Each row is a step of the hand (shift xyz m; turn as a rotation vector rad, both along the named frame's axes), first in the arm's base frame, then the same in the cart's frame.
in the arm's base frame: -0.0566 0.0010 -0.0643 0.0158 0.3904 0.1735
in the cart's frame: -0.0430 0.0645 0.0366 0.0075 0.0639 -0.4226
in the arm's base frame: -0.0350 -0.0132 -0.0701 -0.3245 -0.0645 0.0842
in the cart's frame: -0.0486 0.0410 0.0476 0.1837 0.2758 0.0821
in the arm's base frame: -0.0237 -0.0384 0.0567 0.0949 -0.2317 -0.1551
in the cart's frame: 0.0709 0.0026 0.0147 -0.0782 -0.1282 0.2534
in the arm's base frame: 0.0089 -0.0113 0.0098 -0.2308 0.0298 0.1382
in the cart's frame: 0.0106 -0.0132 0.0043 0.1728 0.2041 -0.0417
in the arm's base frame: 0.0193 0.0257 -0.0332 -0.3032 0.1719 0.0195
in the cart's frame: -0.0441 -0.0057 -0.0125 0.0336 0.3313 -0.1047
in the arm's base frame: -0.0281 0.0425 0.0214 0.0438 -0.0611 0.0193
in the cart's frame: 0.0109 0.0348 -0.0415 0.0282 -0.0615 0.0381
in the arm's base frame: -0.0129 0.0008 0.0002 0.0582 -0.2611 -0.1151
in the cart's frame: 0.0033 0.0124 0.0016 -0.0221 -0.1081 0.2695
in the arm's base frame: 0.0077 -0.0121 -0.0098 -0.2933 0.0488 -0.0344
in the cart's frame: -0.0063 -0.0090 0.0134 0.0281 0.2969 0.0254
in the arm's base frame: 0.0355 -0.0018 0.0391 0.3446 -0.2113 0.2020
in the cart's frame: 0.0263 -0.0406 -0.0214 0.1677 -0.4178 0.0391
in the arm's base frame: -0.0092 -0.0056 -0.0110 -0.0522 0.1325 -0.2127
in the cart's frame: -0.0054 0.0090 0.0113 -0.2248 0.1209 -0.0188
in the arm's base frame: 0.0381 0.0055 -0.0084 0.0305 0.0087 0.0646
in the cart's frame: -0.0195 -0.0332 -0.0084 0.0465 -0.0371 -0.0405
